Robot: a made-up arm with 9 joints. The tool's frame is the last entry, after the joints.
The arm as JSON. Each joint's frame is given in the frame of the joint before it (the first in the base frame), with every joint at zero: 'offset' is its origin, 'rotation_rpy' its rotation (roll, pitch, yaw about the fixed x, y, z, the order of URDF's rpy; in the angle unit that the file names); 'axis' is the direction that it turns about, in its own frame. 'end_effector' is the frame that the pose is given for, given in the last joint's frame.
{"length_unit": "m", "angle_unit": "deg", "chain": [
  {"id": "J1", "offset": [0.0, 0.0, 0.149], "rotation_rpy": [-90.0, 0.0, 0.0], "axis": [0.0, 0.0, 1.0]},
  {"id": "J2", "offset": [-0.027, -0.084, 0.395], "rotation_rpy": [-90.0, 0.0, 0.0], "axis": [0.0, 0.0, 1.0]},
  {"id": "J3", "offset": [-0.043, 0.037, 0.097], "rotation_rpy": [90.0, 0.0, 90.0], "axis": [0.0, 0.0, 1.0]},
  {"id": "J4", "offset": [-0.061, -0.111, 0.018], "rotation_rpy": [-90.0, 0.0, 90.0], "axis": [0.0, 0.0, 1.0]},
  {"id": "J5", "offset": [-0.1, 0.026, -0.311], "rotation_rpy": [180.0, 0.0, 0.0], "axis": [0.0, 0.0, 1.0]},
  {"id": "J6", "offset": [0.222, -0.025, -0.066], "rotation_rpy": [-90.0, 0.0, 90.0], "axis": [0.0, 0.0, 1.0]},
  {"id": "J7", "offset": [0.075, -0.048, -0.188], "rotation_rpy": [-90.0, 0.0, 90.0], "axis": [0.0, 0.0, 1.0]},
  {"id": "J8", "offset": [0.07, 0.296, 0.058], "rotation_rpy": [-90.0, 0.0, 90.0], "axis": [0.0, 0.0, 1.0]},
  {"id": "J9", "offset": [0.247, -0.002, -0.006], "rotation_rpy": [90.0, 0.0, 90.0], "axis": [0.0, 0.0, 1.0]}
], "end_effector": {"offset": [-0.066, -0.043, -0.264], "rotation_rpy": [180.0, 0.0, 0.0]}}
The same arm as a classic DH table. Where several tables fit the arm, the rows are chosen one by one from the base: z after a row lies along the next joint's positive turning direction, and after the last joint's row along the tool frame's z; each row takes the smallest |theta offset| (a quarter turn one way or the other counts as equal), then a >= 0, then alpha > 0; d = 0 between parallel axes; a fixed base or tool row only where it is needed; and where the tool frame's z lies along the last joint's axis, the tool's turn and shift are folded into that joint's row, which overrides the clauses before.
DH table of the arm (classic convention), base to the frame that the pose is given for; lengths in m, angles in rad. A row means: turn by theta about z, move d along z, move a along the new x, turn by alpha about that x. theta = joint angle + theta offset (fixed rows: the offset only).
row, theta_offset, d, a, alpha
base (fixed), 0, 0.149, 0, -1.5708
J1, 0, 0.395, -0.027, -1.5708
J2, 1.5708, 0.013, 0.037, 1.5708
J3, -1.5708, -0.025, 0.111, 1.5708
J4, -0.2544, 0, 0.1033, 3.1416
J5, 1.3164, 0.184, 0.025, 1.5708
J6, 1.5708, -0.41, 0.048, 1.5708
J7, -1.5708, -0.017, 0.296, -1.5708
J8, -1.5708, -0.076, 0.002, -1.5708
J9, 0.5774, 0, 0.0788, 3.1416
tool (fixed), -2.5642, 0.017, 0, 0

